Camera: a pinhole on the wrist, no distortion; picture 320 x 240 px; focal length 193.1 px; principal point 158.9 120.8 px. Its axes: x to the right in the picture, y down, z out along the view. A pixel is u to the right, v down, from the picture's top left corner.
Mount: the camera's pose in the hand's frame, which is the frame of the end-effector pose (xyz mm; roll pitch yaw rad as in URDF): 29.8 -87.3 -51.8 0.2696 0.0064 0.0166
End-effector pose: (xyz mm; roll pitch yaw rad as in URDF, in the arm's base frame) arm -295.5 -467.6 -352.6 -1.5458 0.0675 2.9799
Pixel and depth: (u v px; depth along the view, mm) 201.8 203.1 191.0
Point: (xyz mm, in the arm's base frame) -396.1 -605.4 -294.9
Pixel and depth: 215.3 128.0 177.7
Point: -405.3 -568.9 -228.2
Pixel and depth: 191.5 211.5 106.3
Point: -357.5 -520.5 -287.3
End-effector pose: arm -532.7 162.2 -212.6 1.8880 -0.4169 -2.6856
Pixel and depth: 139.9 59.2 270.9
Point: -688.4 198.7 -474.1
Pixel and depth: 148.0 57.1 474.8
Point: -810.8 284.5 -629.5
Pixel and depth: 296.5 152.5 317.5
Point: -911.3 217.7 -286.3
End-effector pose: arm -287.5 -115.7 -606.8 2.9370 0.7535 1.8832
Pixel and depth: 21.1 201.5 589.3
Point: 20.5 -727.0 -760.8
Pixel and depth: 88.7 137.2 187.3
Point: -335.4 -271.0 -695.3
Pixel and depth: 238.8 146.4 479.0
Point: -303.3 -264.4 -1091.8
